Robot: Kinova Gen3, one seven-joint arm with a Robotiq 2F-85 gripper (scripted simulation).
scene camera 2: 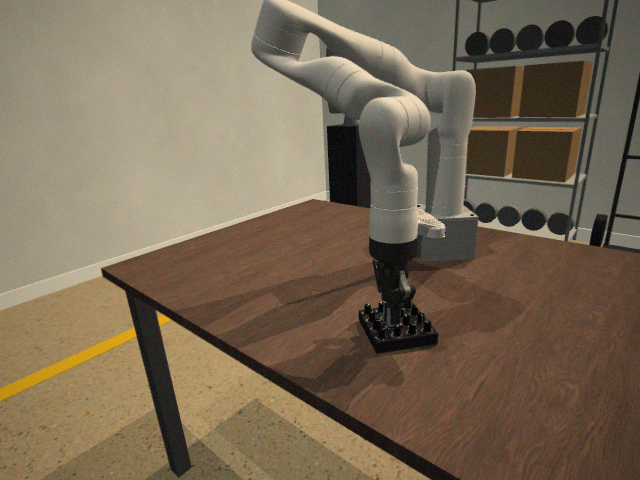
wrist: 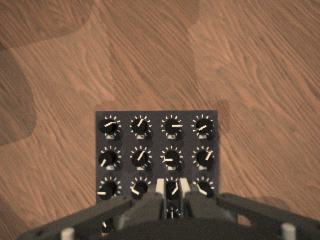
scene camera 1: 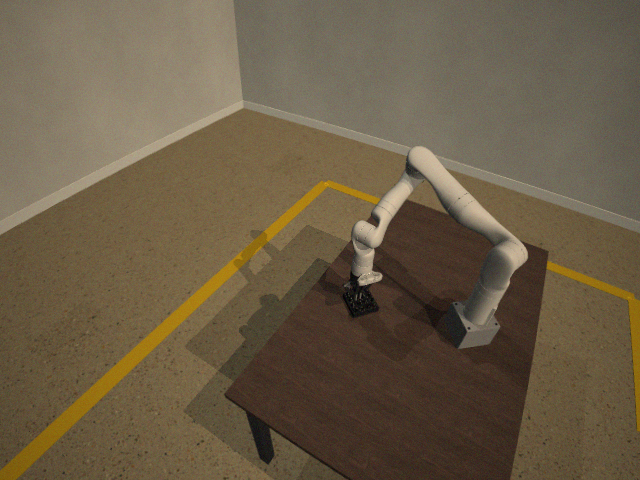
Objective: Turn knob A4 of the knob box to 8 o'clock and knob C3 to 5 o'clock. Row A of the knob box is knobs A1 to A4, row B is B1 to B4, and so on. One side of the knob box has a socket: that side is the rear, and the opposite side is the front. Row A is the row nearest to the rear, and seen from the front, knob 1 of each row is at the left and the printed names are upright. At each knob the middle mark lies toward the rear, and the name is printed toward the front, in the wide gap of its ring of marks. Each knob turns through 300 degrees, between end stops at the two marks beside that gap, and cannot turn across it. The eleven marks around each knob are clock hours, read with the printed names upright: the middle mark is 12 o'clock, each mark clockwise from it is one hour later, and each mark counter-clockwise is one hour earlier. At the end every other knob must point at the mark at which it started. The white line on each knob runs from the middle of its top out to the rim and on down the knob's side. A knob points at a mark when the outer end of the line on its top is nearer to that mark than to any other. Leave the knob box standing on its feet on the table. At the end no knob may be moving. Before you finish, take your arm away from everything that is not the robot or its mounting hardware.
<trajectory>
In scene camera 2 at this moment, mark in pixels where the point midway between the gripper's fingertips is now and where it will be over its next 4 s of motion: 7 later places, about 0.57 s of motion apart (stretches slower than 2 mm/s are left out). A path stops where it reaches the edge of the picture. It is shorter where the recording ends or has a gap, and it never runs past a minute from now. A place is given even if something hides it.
The gripper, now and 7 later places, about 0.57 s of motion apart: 391,322; 393,310; 392,303; 392,301; 392,298; 392,295; 392,293; 392,293
</trajectory>
